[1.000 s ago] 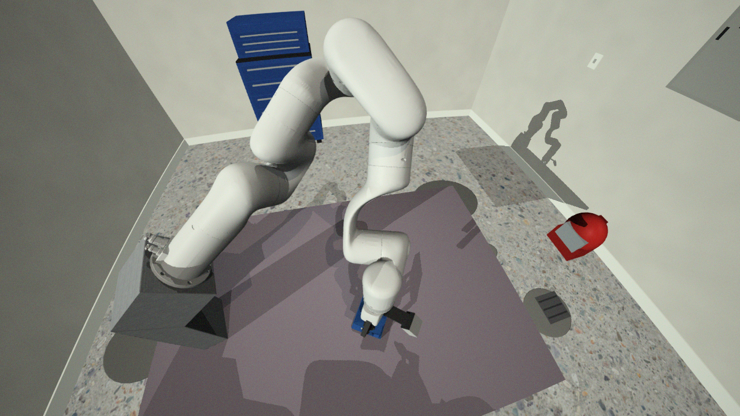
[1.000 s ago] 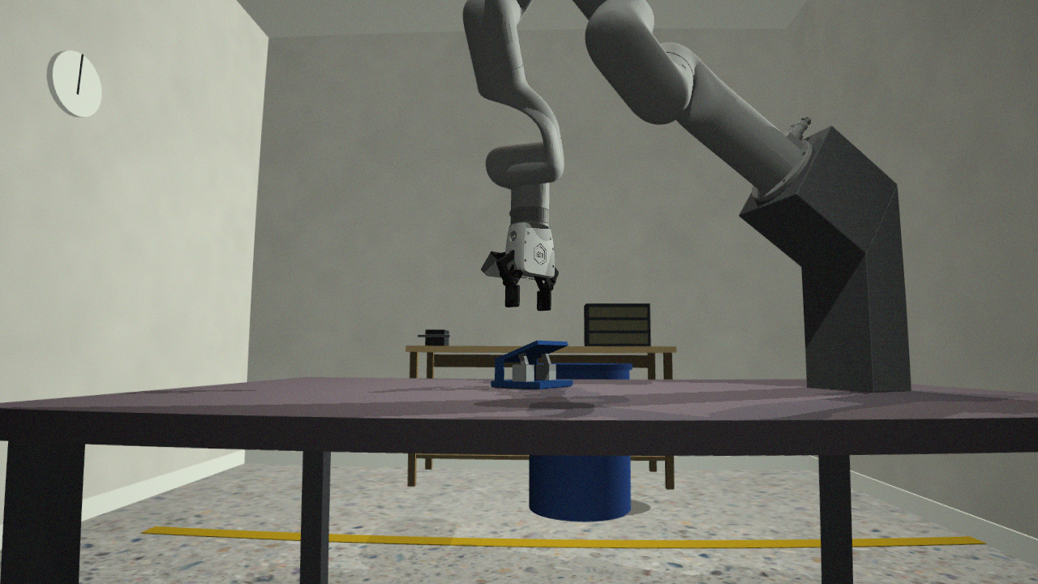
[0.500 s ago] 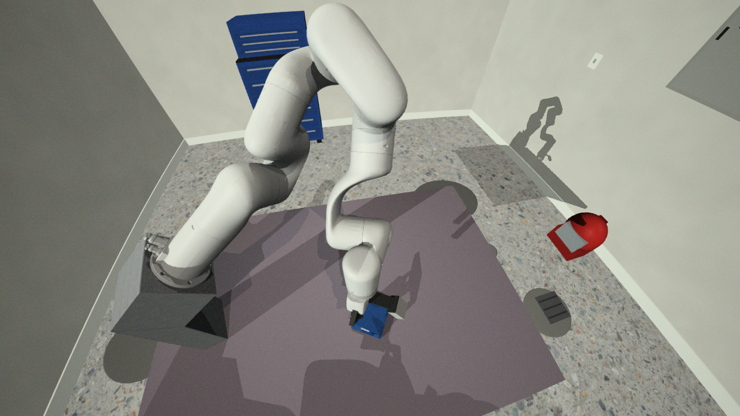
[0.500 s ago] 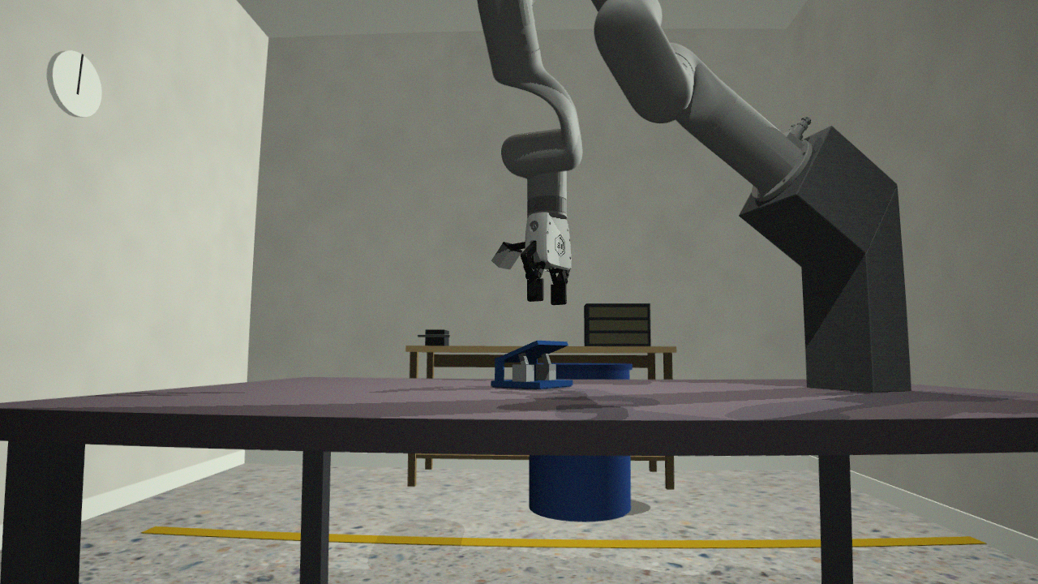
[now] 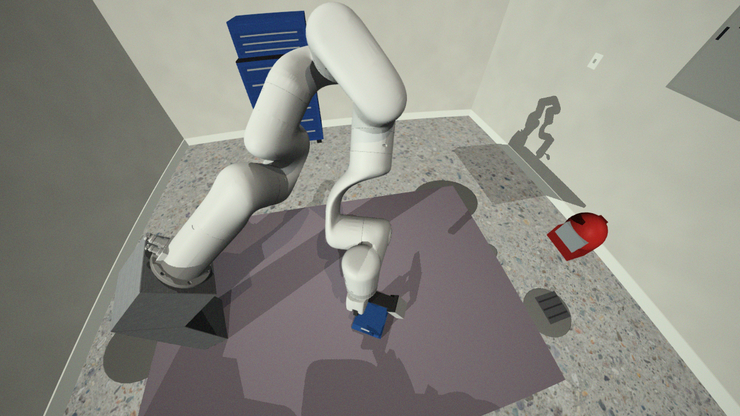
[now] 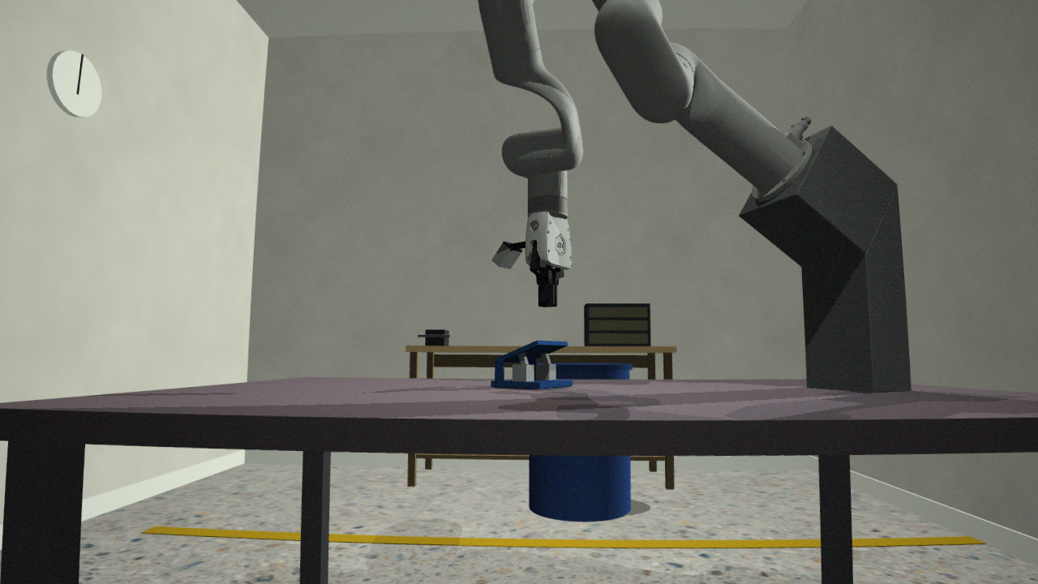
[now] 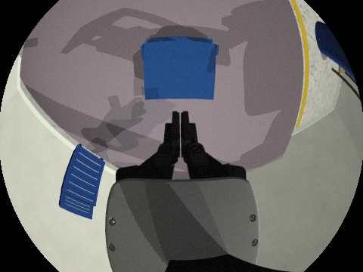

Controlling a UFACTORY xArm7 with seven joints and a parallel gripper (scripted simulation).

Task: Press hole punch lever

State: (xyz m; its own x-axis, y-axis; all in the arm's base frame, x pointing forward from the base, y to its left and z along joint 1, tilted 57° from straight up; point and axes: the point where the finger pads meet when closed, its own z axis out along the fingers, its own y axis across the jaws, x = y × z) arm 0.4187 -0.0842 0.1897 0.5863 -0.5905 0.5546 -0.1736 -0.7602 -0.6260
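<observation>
My hand is 40 mm short of the hole punch, 10 mm to the left of it and 130 mm above it.
</observation>
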